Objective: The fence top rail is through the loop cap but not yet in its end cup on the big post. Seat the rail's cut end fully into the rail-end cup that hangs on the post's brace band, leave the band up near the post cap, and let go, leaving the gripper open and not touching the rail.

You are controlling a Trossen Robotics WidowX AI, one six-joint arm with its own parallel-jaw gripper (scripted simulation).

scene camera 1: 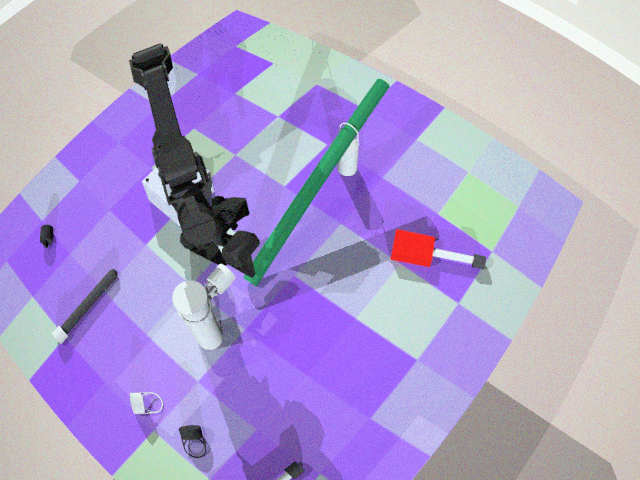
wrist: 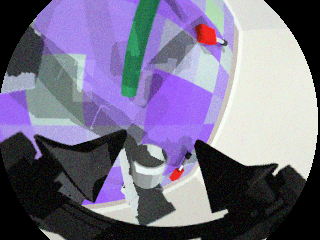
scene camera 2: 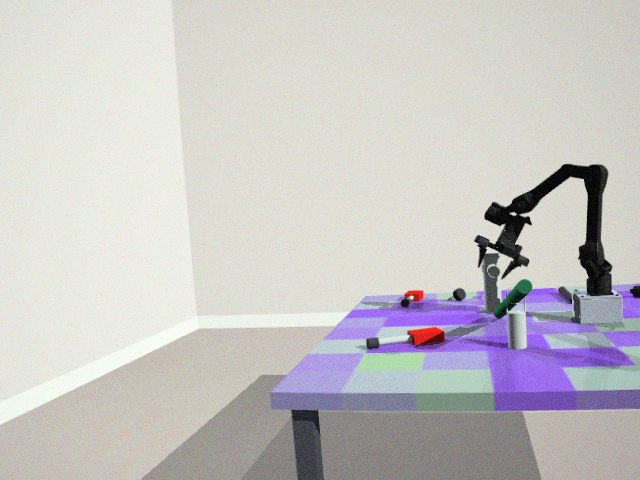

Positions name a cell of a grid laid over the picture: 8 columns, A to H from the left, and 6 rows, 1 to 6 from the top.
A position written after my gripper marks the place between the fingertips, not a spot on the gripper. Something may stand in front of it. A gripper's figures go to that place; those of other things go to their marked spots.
Scene:
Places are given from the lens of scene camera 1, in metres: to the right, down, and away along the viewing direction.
my gripper (scene camera 1: C4): -0.15, 0.06, 1.10
green rail (scene camera 1: D3): -0.06, -0.04, 1.23

